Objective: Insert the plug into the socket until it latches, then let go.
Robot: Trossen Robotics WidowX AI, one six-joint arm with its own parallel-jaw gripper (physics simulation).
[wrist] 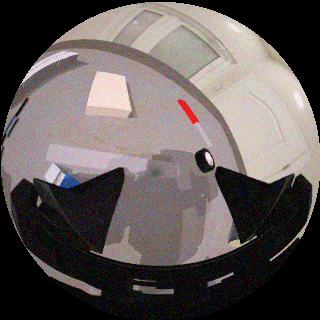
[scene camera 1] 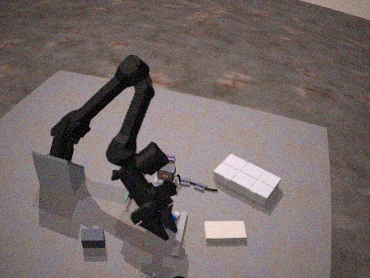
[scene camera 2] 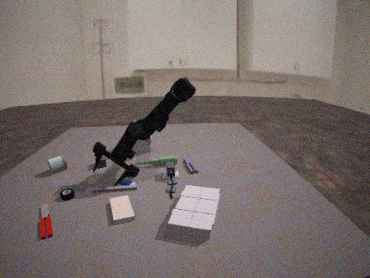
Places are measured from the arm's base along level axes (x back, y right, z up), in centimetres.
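Where they show: gripper, fingertip midpoint: [wrist: 171, 171] [scene camera 1: 172, 235] [scene camera 2: 103, 179]; arm's base, origin of the base link: [scene camera 1: 59, 159].
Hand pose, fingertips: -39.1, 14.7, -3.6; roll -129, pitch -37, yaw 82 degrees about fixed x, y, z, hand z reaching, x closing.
Note:
Things, the pixels of their top centre, and the offset from my fingertips, as dx, dy, dz. "spot": a spot on its surface instead.
- dark grey connector block, middle of its top: [scene camera 1: 168, 167] [scene camera 2: 170, 164] +6.9, -24.4, +0.7
- black cable, surface spot: [scene camera 1: 201, 188] [scene camera 2: 168, 189] spot: -4.1, -22.5, -3.2
- blue-and-white piece, middle of its top: [wrist: 72, 192] [scene camera 1: 171, 218] [scene camera 2: 127, 181] +1.9, -8.0, -2.5
- grey bar, middle of its top: [wrist: 121, 162] [scene camera 1: 179, 232] [scene camera 2: 114, 187] -1.4, -3.6, -2.7
- beige block, middle of its top: [wrist: 109, 85] [scene camera 1: 225, 229] [scene camera 2: 121, 206] -13.2, -7.3, -2.2
- white tiled box, middle of its top: [scene camera 2: 196, 204] [scene camera 1: 248, 174] -17.5, -29.2, -0.2
- green screwdriver, middle of its top: [scene camera 2: 155, 158] +16.2, -18.8, -0.4
- purple piece, middle of its top: [scene camera 2: 189, 163] +13.1, -33.0, -2.6
- black wheel, middle of its top: [wrist: 208, 158] [scene camera 2: 66, 192] -4.8, +13.0, -1.8
- red-handled tool, middle of its top: [wrist: 196, 120] [scene camera 2: 45, 218] -17.4, +16.0, -2.7
A dark grey connector block [scene camera 1: 166, 172] [scene camera 2: 171, 168] with an orange mark stands on a small white base. A black cable [scene camera 1: 201, 188] [scene camera 2: 171, 189] with grey segments trails from it. The views do not clearly separate plug from socket or show whether they are latched. My gripper [scene camera 1: 171, 234] [scene camera 2: 106, 178] [wrist: 171, 171] is open with nothing between its fingers. It is low over the table, apart from the connector. A blue-and-white piece [scene camera 1: 176, 216] [scene camera 2: 125, 183] [wrist: 68, 181] lies outside the left finger in the wrist view.
A grey bar [scene camera 1: 182, 230] [wrist: 100, 159] lies near the gripper. Beyond it are a beige block [scene camera 1: 225, 231] [scene camera 2: 121, 207] and white tiled box [scene camera 1: 247, 177] [scene camera 2: 196, 207]. A green screwdriver [scene camera 2: 166, 161], purple piece [scene camera 2: 190, 166], black wheel [scene camera 2: 67, 193] and red-handled tool [scene camera 2: 45, 227] lie around.

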